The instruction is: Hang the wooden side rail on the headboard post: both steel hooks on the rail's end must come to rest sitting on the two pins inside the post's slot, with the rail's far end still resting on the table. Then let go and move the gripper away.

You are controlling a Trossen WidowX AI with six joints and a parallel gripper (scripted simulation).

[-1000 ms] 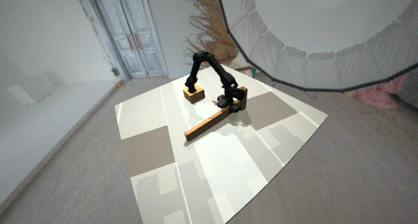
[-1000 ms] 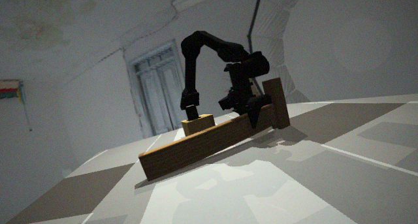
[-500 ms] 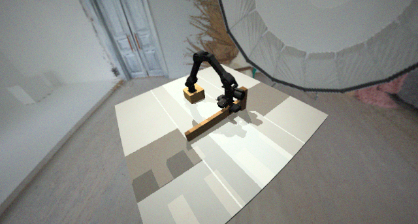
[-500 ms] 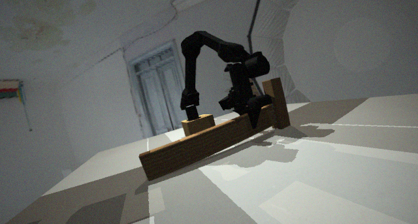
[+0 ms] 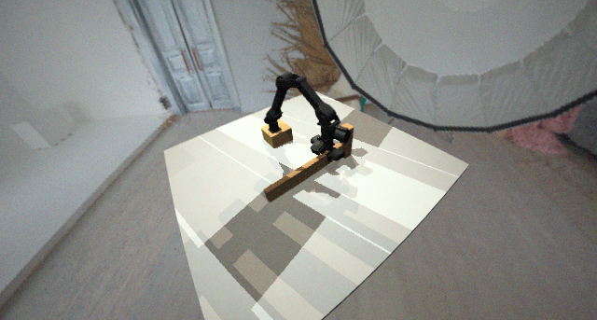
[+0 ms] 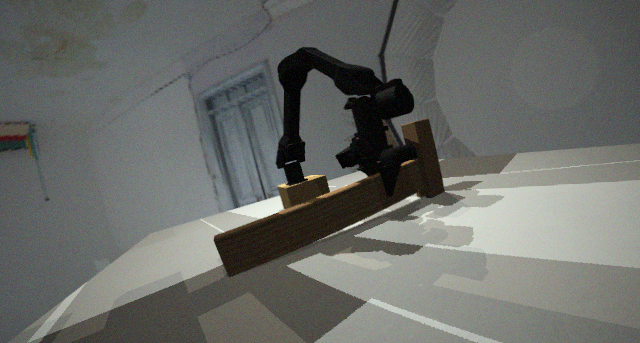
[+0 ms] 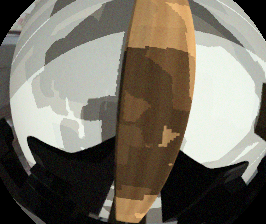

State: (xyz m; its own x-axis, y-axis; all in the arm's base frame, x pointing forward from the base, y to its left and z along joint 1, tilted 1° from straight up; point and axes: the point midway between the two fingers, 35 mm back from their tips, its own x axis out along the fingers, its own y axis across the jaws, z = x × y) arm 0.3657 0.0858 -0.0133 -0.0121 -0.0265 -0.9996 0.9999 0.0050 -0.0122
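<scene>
Now: gripper tip 13 cm to the right of the headboard post and 4 cm below it.
</scene>
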